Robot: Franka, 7 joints.
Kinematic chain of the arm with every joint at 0, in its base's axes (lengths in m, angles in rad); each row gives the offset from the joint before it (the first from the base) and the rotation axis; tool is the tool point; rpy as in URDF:
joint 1: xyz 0 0 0.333 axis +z
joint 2: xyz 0 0 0 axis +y
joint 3: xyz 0 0 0.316 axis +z
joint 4: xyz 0.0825 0 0 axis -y
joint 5: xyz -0.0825 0 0.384 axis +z
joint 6: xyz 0 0 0 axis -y
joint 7: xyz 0.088 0 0 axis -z
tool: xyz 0 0 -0.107 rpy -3.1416 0 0
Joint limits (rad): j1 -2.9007..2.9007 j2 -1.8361..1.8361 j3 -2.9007..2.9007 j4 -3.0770..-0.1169 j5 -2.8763..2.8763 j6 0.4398..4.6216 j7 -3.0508..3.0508
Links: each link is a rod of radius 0.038 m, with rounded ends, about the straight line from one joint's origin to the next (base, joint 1, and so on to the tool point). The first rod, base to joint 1, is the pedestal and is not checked.
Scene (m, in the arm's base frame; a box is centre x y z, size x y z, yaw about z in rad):
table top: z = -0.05
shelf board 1: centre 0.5 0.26 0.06 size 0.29 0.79 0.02 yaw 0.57
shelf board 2: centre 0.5 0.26 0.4 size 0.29 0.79 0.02 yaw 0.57
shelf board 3: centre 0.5 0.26 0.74 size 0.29 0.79 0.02 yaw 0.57
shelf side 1: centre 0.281 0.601 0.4 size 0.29 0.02 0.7 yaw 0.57
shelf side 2: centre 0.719 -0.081 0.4 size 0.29 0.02 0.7 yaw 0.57
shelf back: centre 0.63 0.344 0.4 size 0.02 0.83 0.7 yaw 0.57
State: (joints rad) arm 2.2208 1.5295 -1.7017 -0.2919 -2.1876 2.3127 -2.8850
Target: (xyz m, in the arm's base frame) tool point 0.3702 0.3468 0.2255
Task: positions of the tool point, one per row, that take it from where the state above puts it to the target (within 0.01 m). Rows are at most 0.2 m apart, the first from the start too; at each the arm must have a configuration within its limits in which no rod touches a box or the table.
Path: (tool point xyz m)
1: -0.3873 0.7593 0.3633
2: -0.3821 0.7361 0.2762
3: -0.3801 0.6711 0.1598
4: -0.3697 0.5602 0.0404
5: -0.2066 0.5769 0.0632
6: -0.0539 0.5466 0.1015
7: 0.0729 0.4729 0.1467
8: 0.1611 0.3658 0.1904
9: 0.2029 0.2395 0.2255
10: 0.2834 0.3015 0.2276
11: 0.3702 0.3468 0.2255

